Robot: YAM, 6 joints.
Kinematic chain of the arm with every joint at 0, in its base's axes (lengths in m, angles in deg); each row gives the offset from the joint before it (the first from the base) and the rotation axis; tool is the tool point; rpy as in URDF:
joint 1: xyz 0 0 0.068 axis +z
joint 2: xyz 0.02 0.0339 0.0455 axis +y
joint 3: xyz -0.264 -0.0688 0 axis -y
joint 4: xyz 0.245 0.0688 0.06 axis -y
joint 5: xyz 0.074 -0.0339 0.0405 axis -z
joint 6: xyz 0.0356 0 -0.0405 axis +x
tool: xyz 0 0 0 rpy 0 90 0
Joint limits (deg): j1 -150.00..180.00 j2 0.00..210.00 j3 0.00..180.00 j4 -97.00..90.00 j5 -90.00..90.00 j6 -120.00..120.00
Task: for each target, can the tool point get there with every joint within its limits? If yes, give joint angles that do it. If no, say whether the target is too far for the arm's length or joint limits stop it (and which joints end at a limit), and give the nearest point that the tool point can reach.
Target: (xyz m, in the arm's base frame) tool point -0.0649 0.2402 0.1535
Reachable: yes | joints 98.49 91.82 47.31 -44.29 -53.93 80.56
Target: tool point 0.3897 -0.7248 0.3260
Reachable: no: too far | nearest point 0.2960 -0.5505 0.2736 | short by 0.205 m
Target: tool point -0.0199 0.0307 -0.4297
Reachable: no: joint limits stop it (at a limit: joint 2) | nearest point -0.0450 0.0695 -0.3401 | short by 0.101 m
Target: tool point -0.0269 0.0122 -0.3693
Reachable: no: joint limits stop it (at a limit: joint 2) | nearest point -0.0519 0.0235 -0.3254 | short by 0.052 m
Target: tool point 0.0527 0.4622 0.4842
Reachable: yes | joints 87.19 135.59 144.07 67.76 57.44 64.22
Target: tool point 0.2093 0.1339 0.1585
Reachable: yes | joints 25.29 82.16 32.86 -1.41 -62.66 -42.61
